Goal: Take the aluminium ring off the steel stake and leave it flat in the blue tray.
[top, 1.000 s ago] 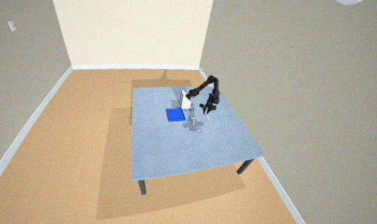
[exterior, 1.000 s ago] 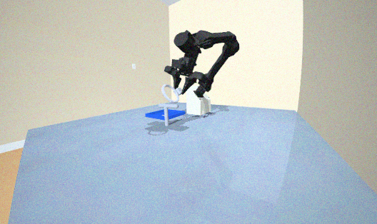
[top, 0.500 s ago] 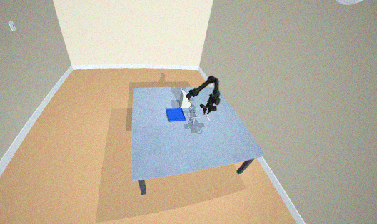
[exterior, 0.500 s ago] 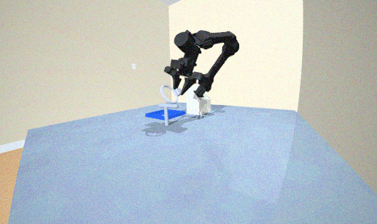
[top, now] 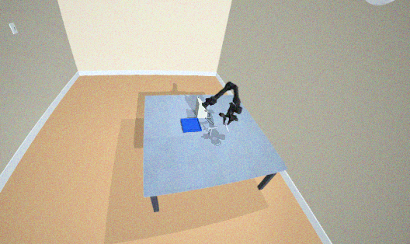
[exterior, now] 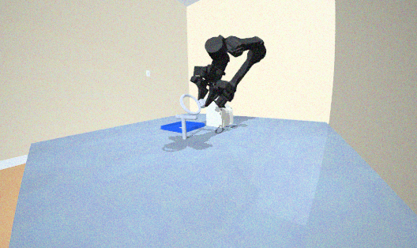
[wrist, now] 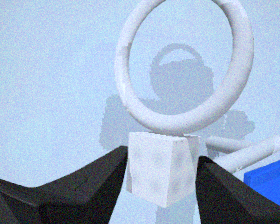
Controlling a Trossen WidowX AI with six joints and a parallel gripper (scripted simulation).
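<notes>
Now: gripper tip 50 mm short of the aluminium ring and 10 mm below it. Also, from my gripper tip: blue tray: 140 mm behind, 310 mm to the right, 150 mm below.
</notes>
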